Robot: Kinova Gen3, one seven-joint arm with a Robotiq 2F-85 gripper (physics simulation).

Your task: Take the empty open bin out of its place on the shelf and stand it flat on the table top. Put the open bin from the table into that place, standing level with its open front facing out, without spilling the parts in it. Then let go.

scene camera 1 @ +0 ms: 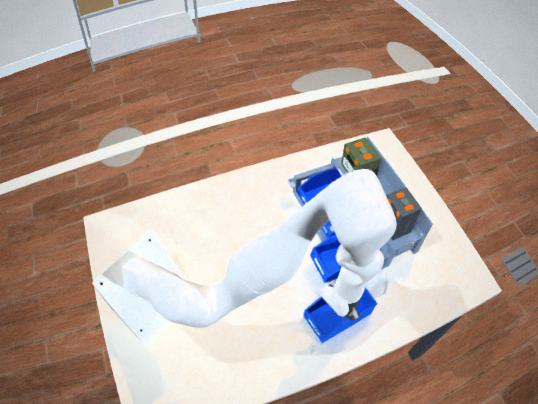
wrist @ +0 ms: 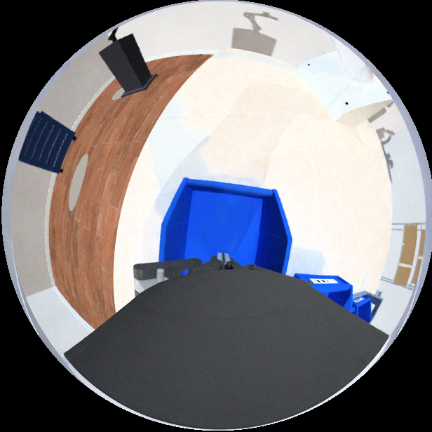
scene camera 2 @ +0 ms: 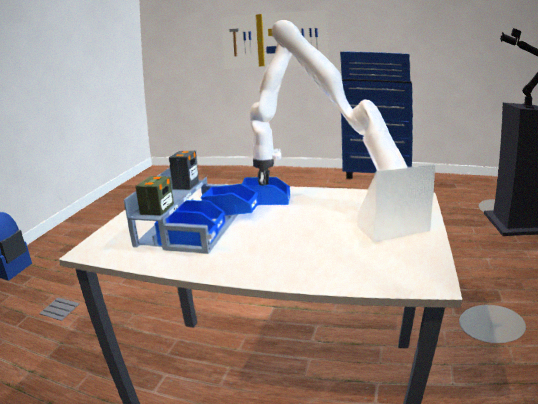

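Pixels of known places: gripper, between the fingertips: (scene camera 2: 264, 198); arm's base, origin of its link: (scene camera 1: 138, 274) (scene camera 2: 398, 182).
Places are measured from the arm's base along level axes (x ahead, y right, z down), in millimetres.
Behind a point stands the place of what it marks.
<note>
A blue open bin (scene camera 1: 325, 324) {z 163, x 398, y 306 mm} (scene camera 2: 275, 194) {z 125, x 405, y 250 mm} (wrist: 225, 217) stands flat on the table (scene camera 1: 208, 204) {z 166, x 299, y -235 mm} (scene camera 2: 312, 260) {z 166, x 263, y -177 mm}, away from the grey shelf (scene camera 1: 408, 247) {z 160, x 767, y 234 mm} (scene camera 2: 133, 226) {z 93, x 811, y -113 mm}. In the wrist view it looks empty. My gripper (scene camera 1: 352, 312) (scene camera 2: 262, 179) (wrist: 223, 257) is shut with nothing between the fingers. It points down at the bin's wall on the shelf side, at rim height. A second blue bin (scene camera 1: 325, 260) {z 139, x 502, y 140 mm} (scene camera 2: 232, 199) {z 91, x 534, y 110 mm} (wrist: 326, 284) sticks out of the shelf, turned askew; its contents are hidden. A third blue bin (scene camera 1: 315, 184) {z 134, x 631, y -112 mm} (scene camera 2: 190, 217) {z 103, x 647, y -16 mm} sits in the other shelf place.
A green box (scene camera 1: 361, 155) {z -31, x 731, y -31 mm} (scene camera 2: 153, 195) {z -2, x 731, y -97 mm} and a dark grey box (scene camera 1: 404, 206) {z -56, x 706, y 197 mm} (scene camera 2: 183, 168) {z -14, x 705, y 140 mm} stand on top of the shelf. My arm's white base mount (scene camera 1: 143, 256) {z -23, x 32, y -29 mm} (scene camera 2: 397, 204) {z 55, x 7, y -47 mm} is at the table's far end. The table edge is close beyond the bin.
</note>
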